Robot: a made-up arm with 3 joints. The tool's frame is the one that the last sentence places.
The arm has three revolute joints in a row. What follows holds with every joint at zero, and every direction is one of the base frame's. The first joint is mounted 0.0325 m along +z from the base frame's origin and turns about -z. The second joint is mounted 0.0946 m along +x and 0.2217 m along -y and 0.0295 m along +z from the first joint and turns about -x. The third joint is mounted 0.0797 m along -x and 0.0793 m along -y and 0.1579 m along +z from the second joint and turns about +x. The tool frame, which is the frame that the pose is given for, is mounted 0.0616 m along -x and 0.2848 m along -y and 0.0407 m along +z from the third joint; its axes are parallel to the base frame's.
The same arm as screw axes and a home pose.
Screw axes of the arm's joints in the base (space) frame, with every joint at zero. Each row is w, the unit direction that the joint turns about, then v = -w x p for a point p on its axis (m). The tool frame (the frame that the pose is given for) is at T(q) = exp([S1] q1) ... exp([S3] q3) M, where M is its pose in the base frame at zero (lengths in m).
S1: w 0 0 -1 v 0.0000 0.0000 0.0000
S2: w -1 0 0 v 0.0000 -0.0620 -0.2217
S3: w 1 0 0 v 0.0000 0.2199 0.3010
M: xyz -0.0467 -0.5858 0.2606 (m) quaternion w x y z 1 0 0 0

